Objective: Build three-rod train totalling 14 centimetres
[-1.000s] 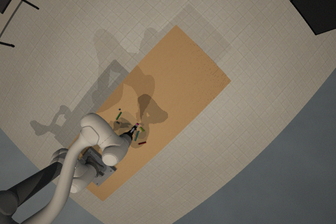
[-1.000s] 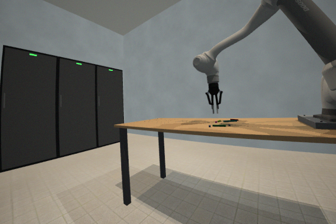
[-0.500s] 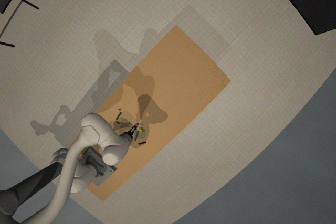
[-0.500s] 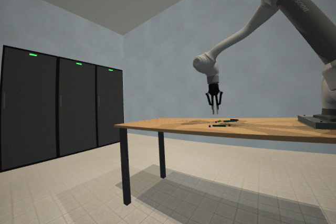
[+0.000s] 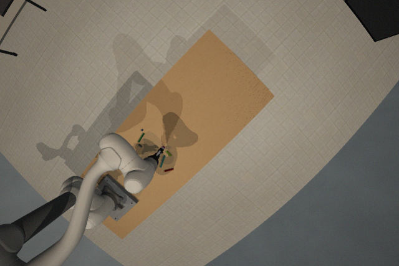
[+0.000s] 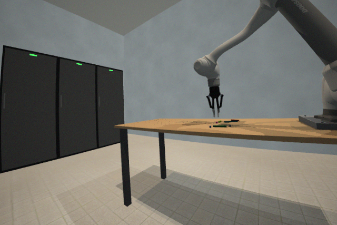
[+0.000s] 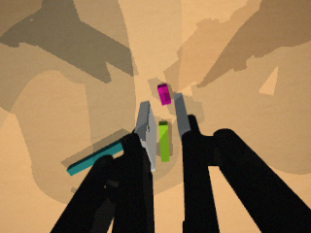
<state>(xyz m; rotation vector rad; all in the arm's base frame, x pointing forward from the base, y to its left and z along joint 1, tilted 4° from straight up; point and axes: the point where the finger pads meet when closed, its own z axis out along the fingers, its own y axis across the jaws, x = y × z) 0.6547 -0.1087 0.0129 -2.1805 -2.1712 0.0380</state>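
Right now the magenta rod is 70 mm below my hand. Also, from my hand: turquoise rod 100 mm behind, 60 mm to the right, 70 mm below; then grey rod 100 mm behind, 150 mm to the left, 70 mm below; then lime rod 10 mm behind, 60 mm to the right, 70 mm below.
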